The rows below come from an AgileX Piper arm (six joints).
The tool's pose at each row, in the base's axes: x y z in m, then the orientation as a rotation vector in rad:
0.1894 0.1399 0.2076 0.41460 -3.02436 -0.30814
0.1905 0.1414 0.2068 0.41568 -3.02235 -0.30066
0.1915 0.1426 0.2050 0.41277 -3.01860 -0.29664
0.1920 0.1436 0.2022 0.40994 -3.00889 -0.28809
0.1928 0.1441 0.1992 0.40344 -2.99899 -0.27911
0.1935 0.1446 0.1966 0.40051 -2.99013 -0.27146
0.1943 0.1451 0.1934 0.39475 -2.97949 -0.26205
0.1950 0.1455 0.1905 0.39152 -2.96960 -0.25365
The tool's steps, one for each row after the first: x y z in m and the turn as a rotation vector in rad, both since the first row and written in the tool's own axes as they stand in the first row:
-0.0015 0.0010 0.0010 0.00436 0.00326 -0.00044
-0.0029 0.0015 0.0028 0.00604 0.00783 0.00164
-0.0038 0.0017 0.0057 0.00946 0.01900 0.00387
-0.0048 0.0013 0.0087 0.01299 0.03065 0.00855
-0.0057 0.0011 0.0112 0.01605 0.04081 0.01083
-0.0068 0.0007 0.0144 0.01983 0.05316 0.01507
-0.0077 0.0003 0.0172 0.02323 0.06444 0.01760

